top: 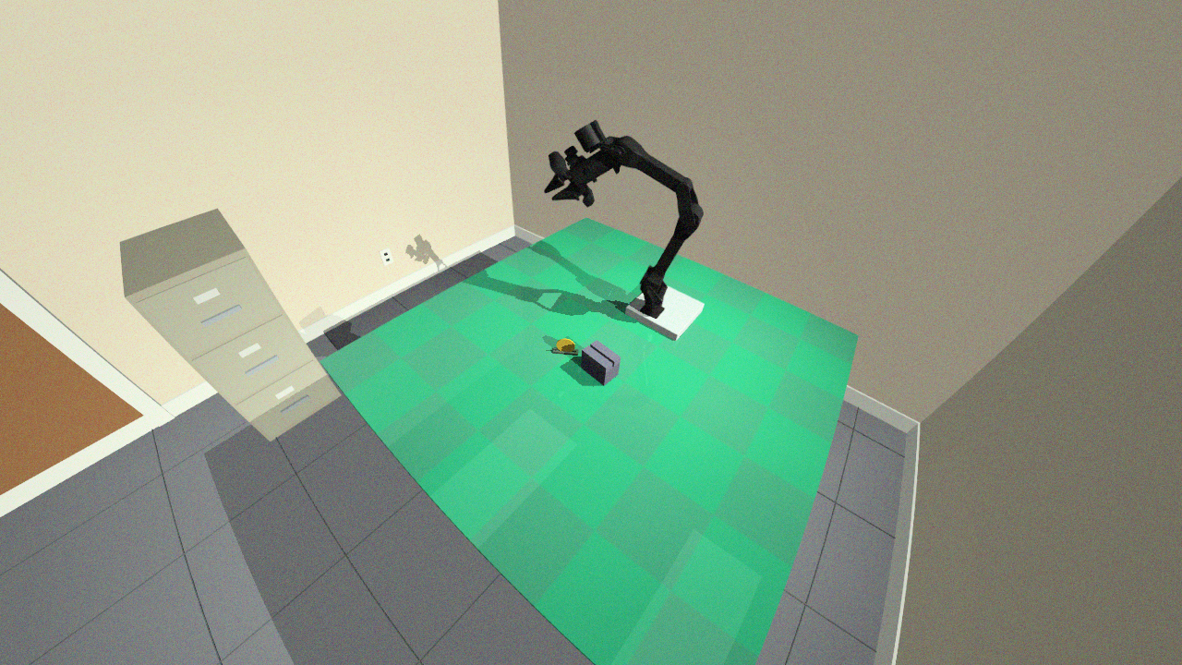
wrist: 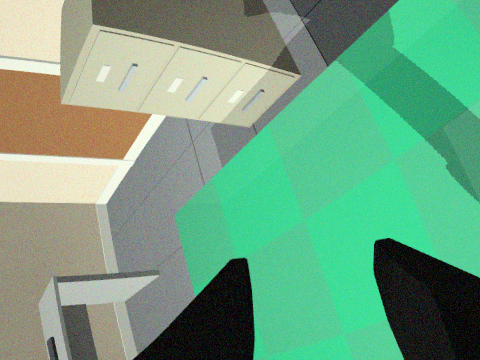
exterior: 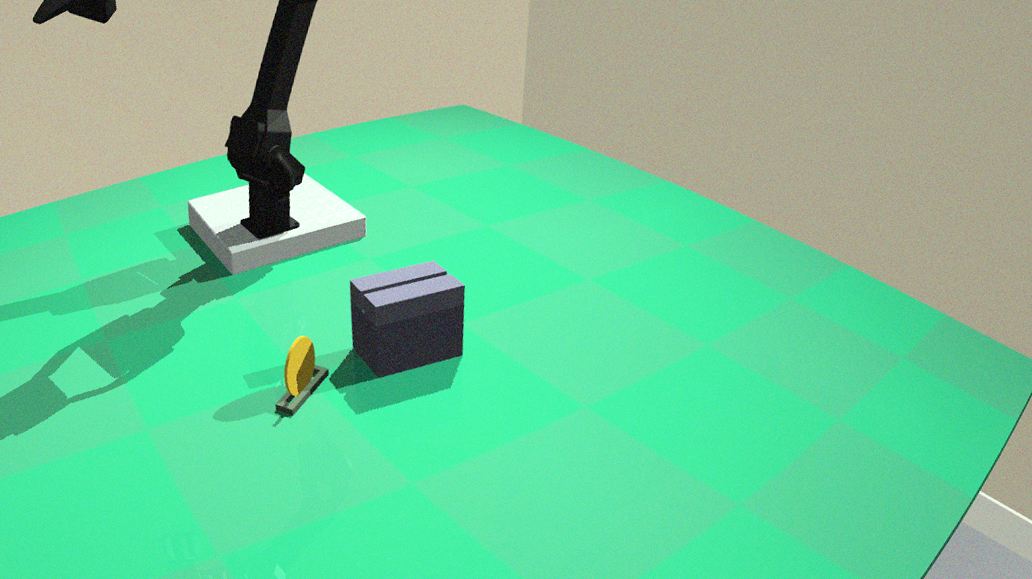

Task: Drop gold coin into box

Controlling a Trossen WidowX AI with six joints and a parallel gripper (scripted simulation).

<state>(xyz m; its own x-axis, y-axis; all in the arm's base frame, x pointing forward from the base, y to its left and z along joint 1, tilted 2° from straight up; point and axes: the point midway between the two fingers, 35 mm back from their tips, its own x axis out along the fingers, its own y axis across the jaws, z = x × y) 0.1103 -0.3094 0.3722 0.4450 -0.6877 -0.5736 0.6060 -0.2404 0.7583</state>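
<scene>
Now: gripper tip 170 mm short of the coin, 200 mm to the right of it and 350 mm above it.
</scene>
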